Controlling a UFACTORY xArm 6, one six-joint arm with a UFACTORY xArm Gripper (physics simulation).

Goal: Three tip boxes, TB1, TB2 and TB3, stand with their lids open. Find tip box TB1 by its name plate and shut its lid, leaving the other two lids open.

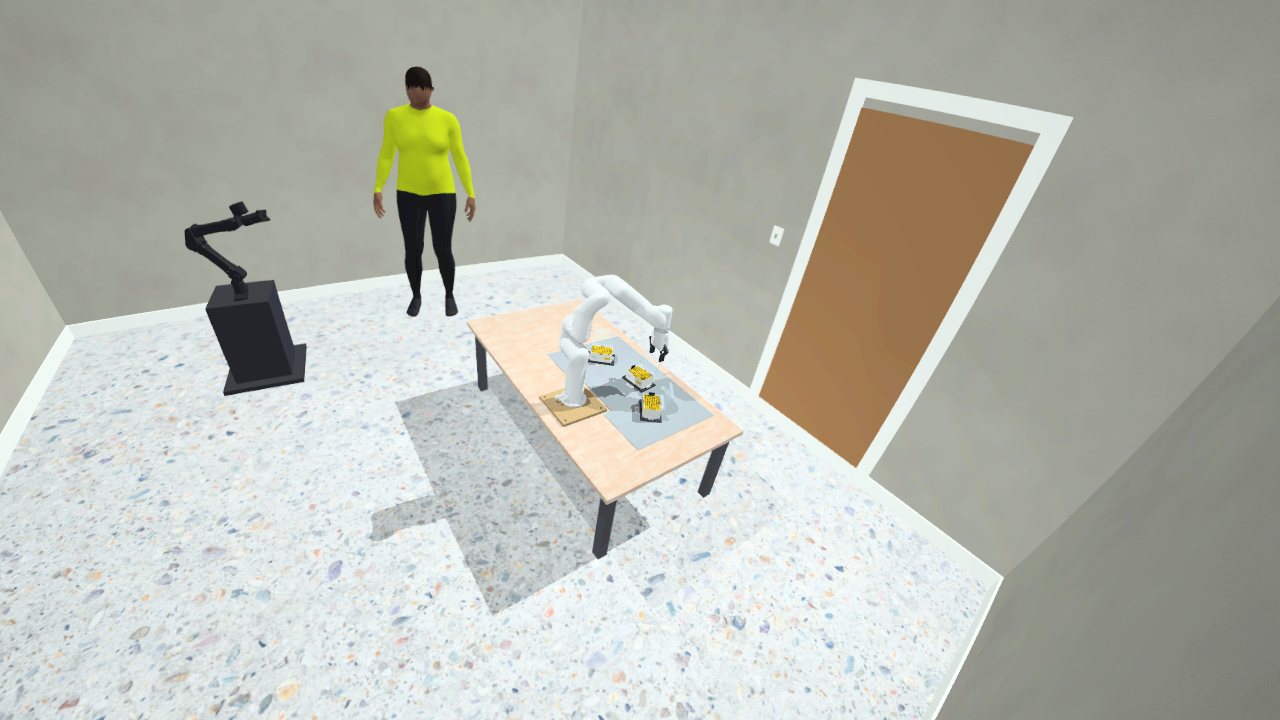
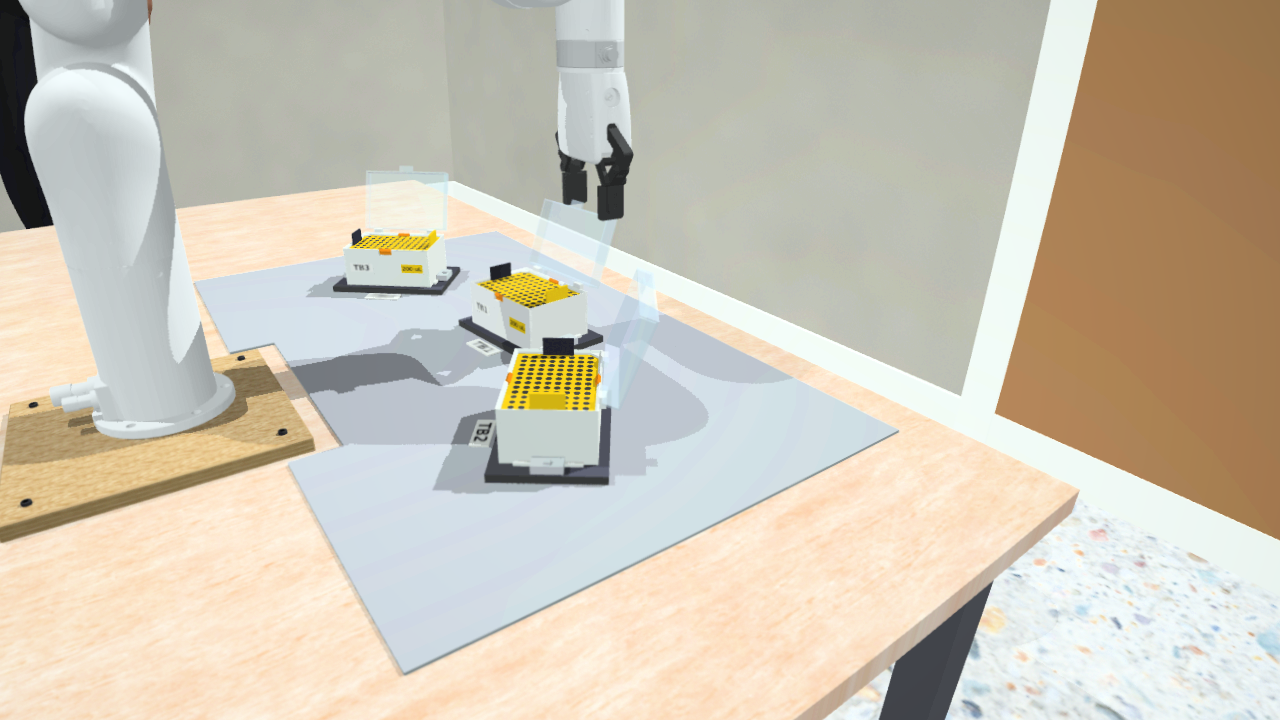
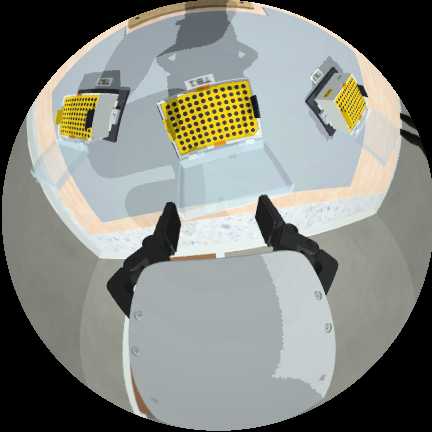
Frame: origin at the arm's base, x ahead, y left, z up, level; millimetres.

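Seen in the pictures: gripper, fingertip midpoint: (image 1: 656,356) (image 2: 592,211) (image 3: 217,208); arm's base at its link origin: (image 1: 573,399) (image 2: 167,406).
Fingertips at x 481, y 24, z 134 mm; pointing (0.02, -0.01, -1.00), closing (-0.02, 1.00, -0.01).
Observation:
Pixels of each thing's top centre, then the offset from my fingertips to it. "spot": a spot on its surface instead. Level surfaces: height alone.
- Tip box TB1 at its top centre: (image 2: 527,275) (image 3: 211,114) (image 1: 640,370) 86 mm back, 0 mm left, 69 mm down
- TB2 at its top centre: (image 2: 552,363) (image 3: 68,117) (image 1: 652,399) 160 mm back, 232 mm right, 69 mm down
- TB3 at a spot on its surface: (image 2: 393,266) (image 1: 602,357) spot: 194 mm back, 224 mm left, 107 mm down
- TB2's lid at its top centre: (image 2: 630,280) (image 1: 669,388) 102 mm back, 265 mm right, 10 mm up
- TB3's lid at a spot on its surface: (image 2: 407,201) (image 3: 378,134) spot: 142 mm back, 327 mm left, 42 mm down
- grey mat at its surface level: 144 mm down
- wooden table at its surface level: 146 mm down
Tip box TB1 (image 1: 639,376) (image 2: 537,326) (image 3: 212,117) is white with a yellow tip rack and stands between the other two. Its name plate (image 2: 484,347) (image 3: 200,81) reads TB1. Its clear lid (image 2: 572,241) (image 3: 235,175) stands open on the side away from the arm's base. TB2 (image 1: 651,407) (image 2: 547,434) (image 3: 77,117) and TB3 (image 1: 601,355) (image 2: 393,266) (image 3: 351,104) also have open lids. My gripper (image 1: 660,356) (image 2: 592,207) (image 3: 217,208) points down by the top of TB1's lid, fingers wide apart, with nothing held. Whether it touches the lid is unclear.
TB2's lid (image 2: 631,340) (image 3: 60,162) and TB3's lid (image 2: 407,201) (image 3: 380,137) stand up on either side. The boxes stand on a grey mat (image 2: 716,501) on the wooden table (image 2: 179,608). A person (image 1: 423,152) and a black arm (image 1: 214,255) are farther off.

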